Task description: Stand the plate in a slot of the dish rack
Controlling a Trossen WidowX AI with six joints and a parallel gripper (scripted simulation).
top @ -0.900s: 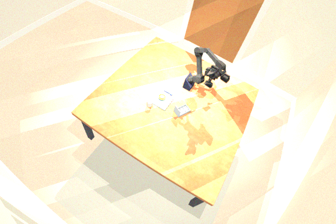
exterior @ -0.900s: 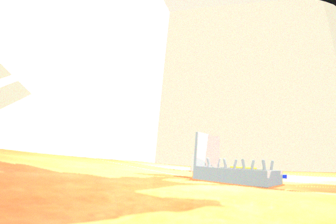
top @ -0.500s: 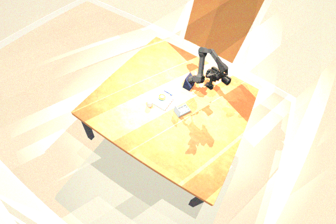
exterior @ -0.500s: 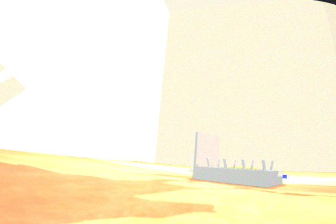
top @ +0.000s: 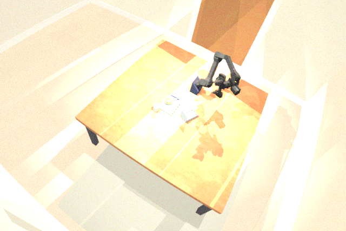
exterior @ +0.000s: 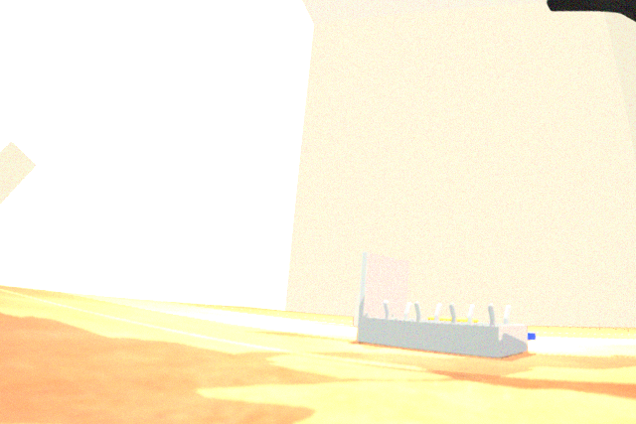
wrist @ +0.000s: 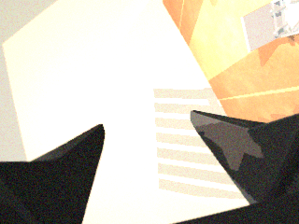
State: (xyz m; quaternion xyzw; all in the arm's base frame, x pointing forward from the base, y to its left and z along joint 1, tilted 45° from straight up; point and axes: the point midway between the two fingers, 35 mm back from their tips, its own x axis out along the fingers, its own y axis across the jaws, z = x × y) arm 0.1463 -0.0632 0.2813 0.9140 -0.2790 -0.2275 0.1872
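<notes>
Right now the yellow plate is 300 mm below my gripper tip, 290 mm to the right of it and 60 mm ahead of it. Round my gripper tip: white dish rack (290 mm below, 100 mm ahead, 80 mm to the right); white cup (350 mm to the right, 290 mm below, 180 mm ahead).
</notes>
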